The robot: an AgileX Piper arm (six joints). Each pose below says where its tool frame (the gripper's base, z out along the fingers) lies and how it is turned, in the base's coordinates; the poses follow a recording.
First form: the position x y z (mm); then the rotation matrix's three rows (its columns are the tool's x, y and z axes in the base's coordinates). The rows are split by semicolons.
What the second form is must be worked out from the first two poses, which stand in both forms.
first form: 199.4 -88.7 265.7; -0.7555 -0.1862 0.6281; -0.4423 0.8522 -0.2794; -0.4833 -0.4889 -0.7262
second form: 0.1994 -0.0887 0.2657 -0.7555 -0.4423 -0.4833 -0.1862 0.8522 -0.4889
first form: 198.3 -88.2 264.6; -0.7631 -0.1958 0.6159; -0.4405 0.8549 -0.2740; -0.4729 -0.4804 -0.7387
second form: 0.1983 -0.0882 0.2646 -0.7631 -0.4405 -0.4729 -0.1958 0.8549 -0.4804
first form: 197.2 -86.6 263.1; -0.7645 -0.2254 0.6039; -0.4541 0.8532 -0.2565; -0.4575 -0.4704 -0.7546
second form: 0.1972 -0.0866 0.2631 -0.7645 -0.4541 -0.4575 -0.2254 0.8532 -0.4704
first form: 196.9 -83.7 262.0; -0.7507 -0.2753 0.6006; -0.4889 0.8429 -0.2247; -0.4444 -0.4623 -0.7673
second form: 0.1969 -0.0837 0.2620 -0.7507 -0.4889 -0.4444 -0.2753 0.8429 -0.4623
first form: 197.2 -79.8 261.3; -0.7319 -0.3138 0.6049; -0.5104 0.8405 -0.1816; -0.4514 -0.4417 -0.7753
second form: 0.1972 -0.0798 0.2613 -0.7319 -0.5104 -0.4514 -0.3138 0.8405 -0.4417
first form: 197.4 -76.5 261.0; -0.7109 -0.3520 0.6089; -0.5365 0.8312 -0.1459; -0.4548 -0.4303 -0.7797
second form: 0.1974 -0.0765 0.2610 -0.7109 -0.5365 -0.4548 -0.3520 0.8312 -0.4303
